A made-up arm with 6 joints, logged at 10 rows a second.
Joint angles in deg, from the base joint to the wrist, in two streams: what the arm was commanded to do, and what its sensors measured. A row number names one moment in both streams.
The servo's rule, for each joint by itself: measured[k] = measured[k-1] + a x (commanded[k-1-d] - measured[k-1]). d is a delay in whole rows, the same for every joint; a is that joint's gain. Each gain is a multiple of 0.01, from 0.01 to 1. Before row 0 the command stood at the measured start. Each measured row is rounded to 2 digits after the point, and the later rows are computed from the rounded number. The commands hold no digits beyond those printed.
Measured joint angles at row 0:
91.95 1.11 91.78 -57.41 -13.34 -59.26
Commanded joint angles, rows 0 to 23:
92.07 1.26 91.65 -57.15 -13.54 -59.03
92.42 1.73 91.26 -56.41 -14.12 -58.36
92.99 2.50 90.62 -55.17 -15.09 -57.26
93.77 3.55 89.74 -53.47 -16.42 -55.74
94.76 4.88 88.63 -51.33 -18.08 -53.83
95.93 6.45 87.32 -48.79 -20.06 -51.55
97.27 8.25 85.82 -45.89 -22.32 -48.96
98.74 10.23 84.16 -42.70 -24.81 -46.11
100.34 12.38 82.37 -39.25 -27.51 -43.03
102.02 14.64 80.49 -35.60 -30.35 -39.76
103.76 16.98 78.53 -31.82 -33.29 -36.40
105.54 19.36 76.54 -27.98 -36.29 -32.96
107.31 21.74 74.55 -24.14 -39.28 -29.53
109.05 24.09 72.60 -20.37 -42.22 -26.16
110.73 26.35 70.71 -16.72 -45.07 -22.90
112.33 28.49 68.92 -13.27 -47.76 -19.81
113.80 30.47 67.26 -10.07 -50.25 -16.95
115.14 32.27 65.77 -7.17 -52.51 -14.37
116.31 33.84 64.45 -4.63 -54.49 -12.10
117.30 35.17 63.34 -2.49 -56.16 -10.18
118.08 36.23 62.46 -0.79 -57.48 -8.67
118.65 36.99 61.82 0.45 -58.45 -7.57
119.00 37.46 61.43 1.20 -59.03 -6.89
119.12 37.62 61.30 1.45 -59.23 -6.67
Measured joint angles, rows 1 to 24:
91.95 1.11 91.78 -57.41 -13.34 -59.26
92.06 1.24 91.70 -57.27 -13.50 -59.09
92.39 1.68 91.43 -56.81 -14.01 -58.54
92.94 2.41 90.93 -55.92 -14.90 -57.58
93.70 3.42 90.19 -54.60 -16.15 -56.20
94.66 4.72 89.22 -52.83 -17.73 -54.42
95.82 6.26 88.04 -50.65 -19.64 -52.27
97.14 8.03 86.66 -48.08 -21.84 -49.79
98.60 9.99 85.11 -45.17 -24.28 -47.03
100.18 12.12 83.41 -41.97 -26.93 -44.03
101.85 14.36 81.60 -38.53 -29.73 -40.83
103.59 16.69 79.70 -34.91 -32.65 -37.51
105.36 19.07 77.74 -31.17 -35.63 -34.10
107.13 21.45 75.76 -27.37 -38.62 -30.67
108.88 23.80 73.80 -23.59 -41.57 -27.29
110.56 26.07 71.88 -19.88 -44.44 -24.00
112.17 28.22 70.04 -16.31 -47.16 -20.86
113.65 30.22 68.32 -12.94 -49.69 -17.93
115.01 32.04 66.74 -9.82 -52.00 -15.26
116.19 33.64 65.32 -7.02 -54.04 -12.89
117.20 35.00 64.09 -4.57 -55.78 -10.86
118.00 36.09 63.08 -2.53 -57.17 -9.22
118.59 36.89 62.30 -0.92 -58.22 -7.98
118.96 37.40 61.76 0.22 -58.88 -7.16
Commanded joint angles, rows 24 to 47:
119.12 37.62 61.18 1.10 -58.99 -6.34
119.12 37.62 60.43 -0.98 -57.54 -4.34
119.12 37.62 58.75 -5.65 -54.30 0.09
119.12 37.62 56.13 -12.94 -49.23 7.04
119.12 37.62 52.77 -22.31 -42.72 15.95
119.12 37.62 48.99 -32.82 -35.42 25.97
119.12 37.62 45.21 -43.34 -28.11 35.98
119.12 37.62 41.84 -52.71 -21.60 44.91
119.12 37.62 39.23 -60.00 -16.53 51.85
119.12 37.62 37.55 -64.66 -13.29 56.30
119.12 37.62 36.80 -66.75 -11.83 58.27
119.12 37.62 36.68 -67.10 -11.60 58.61
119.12 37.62 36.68 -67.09 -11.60 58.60
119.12 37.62 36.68 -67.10 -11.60 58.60
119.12 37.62 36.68 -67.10 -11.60 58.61
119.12 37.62 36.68 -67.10 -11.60 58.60
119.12 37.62 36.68 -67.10 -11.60 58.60
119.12 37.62 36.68 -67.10 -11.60 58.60
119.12 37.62 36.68 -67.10 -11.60 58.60
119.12 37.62 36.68 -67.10 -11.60 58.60
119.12 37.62 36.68 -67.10 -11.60 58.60
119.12 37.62 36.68 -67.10 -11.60 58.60
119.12 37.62 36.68 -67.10 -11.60 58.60
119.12 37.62 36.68 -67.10 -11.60 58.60
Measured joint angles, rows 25 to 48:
119.11 37.60 61.47 0.88 -59.17 -6.79
119.12 37.62 61.29 1.00 -59.02 -6.45
119.12 37.62 60.76 -0.07 -57.81 -4.87
119.12 37.62 59.51 -3.08 -54.93 -1.15
119.12 37.62 57.41 -8.40 -50.26 4.99
119.12 37.62 54.53 -15.91 -44.08 13.21
119.12 37.62 51.10 -25.04 -36.98 22.78
119.12 37.62 47.45 -34.92 -29.71 32.68
119.12 37.62 43.97 -44.53 -23.06 41.85
119.12 37.62 41.03 -52.88 -17.71 49.35
119.12 37.62 38.87 -59.24 -14.09 54.56
119.12 37.62 37.59 -63.30 -12.24 57.34
119.12 37.62 37.03 -65.35 -11.72 58.29
119.12 37.62 36.81 -66.29 -11.62 58.52
119.12 37.62 36.73 -66.73 -11.60 58.58
119.12 37.62 36.70 -66.93 -11.60 58.60
119.12 37.62 36.69 -67.02 -11.60 58.60
119.12 37.62 36.68 -67.06 -11.60 58.60
119.12 37.62 36.68 -67.08 -11.60 58.60
119.12 37.62 36.68 -67.09 -11.60 58.60
119.12 37.62 36.68 -67.10 -11.60 58.60
119.12 37.62 36.68 -67.10 -11.60 58.60
119.12 37.62 36.68 -67.10 -11.60 58.60
119.12 37.62 36.68 -67.10 -11.60 58.60

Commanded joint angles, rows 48 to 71:
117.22 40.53 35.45 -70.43 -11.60 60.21
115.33 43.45 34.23 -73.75 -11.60 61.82
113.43 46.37 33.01 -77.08 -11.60 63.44
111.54 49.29 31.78 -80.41 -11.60 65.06
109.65 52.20 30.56 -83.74 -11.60 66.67
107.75 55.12 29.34 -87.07 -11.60 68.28
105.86 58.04 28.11 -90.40 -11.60 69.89
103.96 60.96 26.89 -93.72 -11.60 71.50
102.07 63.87 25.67 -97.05 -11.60 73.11
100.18 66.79 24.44 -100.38 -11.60 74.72
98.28 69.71 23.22 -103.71 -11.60 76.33
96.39 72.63 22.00 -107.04 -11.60 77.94
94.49 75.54 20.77 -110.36 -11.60 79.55
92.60 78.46 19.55 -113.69 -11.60 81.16
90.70 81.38 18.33 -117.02 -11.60 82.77
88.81 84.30 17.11 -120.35 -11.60 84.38
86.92 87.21 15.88 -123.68 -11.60 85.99
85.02 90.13 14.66 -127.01 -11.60 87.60
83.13 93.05 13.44 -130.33 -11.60 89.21
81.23 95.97 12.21 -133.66 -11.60 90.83
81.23 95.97 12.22 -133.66 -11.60 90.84
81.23 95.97 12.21 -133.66 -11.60 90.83
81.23 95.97 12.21 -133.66 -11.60 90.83
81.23 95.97 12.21 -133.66 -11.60 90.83
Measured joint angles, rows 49 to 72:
119.12 37.62 36.68 -67.10 -11.60 58.60
117.39 40.21 35.92 -68.90 -11.60 59.81
115.52 43.09 34.87 -71.52 -11.60 61.32
113.62 46.01 33.72 -74.52 -11.60 62.91
111.73 48.93 32.52 -77.70 -11.60 64.52
109.84 51.84 31.30 -80.96 -11.60 66.13
107.94 54.76 30.08 -84.26 -11.60 67.74
106.05 57.68 28.86 -87.58 -11.60 69.35
104.15 60.60 27.64 -90.90 -11.60 70.96
102.26 63.51 26.42 -94.22 -11.60 72.57
100.37 66.43 25.19 -97.55 -11.60 74.18
98.47 69.35 23.97 -100.88 -11.60 75.79
96.58 72.27 22.75 -104.21 -11.60 77.40
94.68 75.18 21.52 -107.53 -11.60 79.01
92.79 78.10 20.30 -110.86 -11.60 80.62
90.89 81.02 19.08 -114.19 -11.60 82.23
89.00 83.94 17.86 -117.52 -11.60 83.84
87.11 86.85 16.63 -120.85 -11.60 85.45
85.21 89.77 15.41 -124.18 -11.60 87.06
83.32 92.69 14.19 -127.50 -11.60 88.67
81.42 95.61 12.96 -130.83 -11.60 90.29
81.25 95.93 12.50 -132.36 -11.60 90.70
81.23 95.97 12.32 -133.06 -11.60 90.80
81.23 95.97 12.25 -133.38 -11.60 90.82

